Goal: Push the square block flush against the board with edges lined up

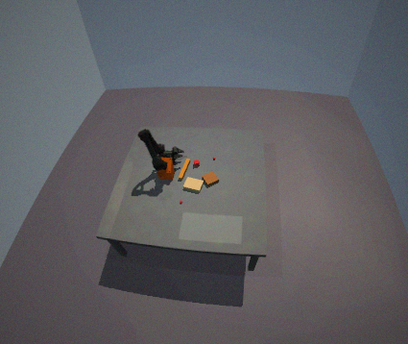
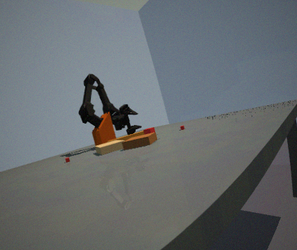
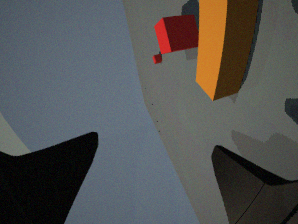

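My gripper tip is now 12 cm short of the small red cube, 7 cm above it and 3 cm to the left of it. From my gripper tip the other things lie so: brown block 28 cm ahead, 17 cm to the right, 8 cm below; then tan square block 25 cm to the right, 16 cm ahead, 8 cm below; then thin orange board 11 cm to the right, 8 cm below, 4 cm ahead.
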